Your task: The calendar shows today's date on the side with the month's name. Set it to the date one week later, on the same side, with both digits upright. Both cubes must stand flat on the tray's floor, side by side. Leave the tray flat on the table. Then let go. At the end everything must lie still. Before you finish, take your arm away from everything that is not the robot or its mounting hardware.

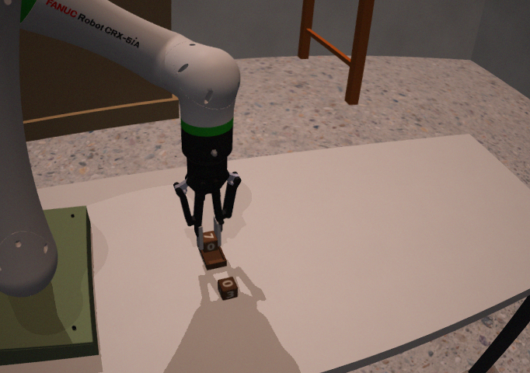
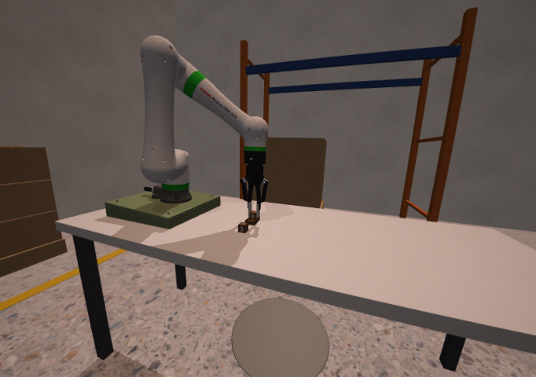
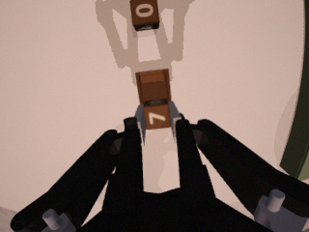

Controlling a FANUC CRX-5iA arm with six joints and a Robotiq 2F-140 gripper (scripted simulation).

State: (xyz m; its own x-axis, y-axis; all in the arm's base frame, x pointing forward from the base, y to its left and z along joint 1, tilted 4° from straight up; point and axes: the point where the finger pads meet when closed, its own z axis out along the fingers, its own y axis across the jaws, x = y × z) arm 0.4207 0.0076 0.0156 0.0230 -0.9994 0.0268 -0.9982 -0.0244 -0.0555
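The brown tray is 40 mm below my hand and 20 mm to the right of it.
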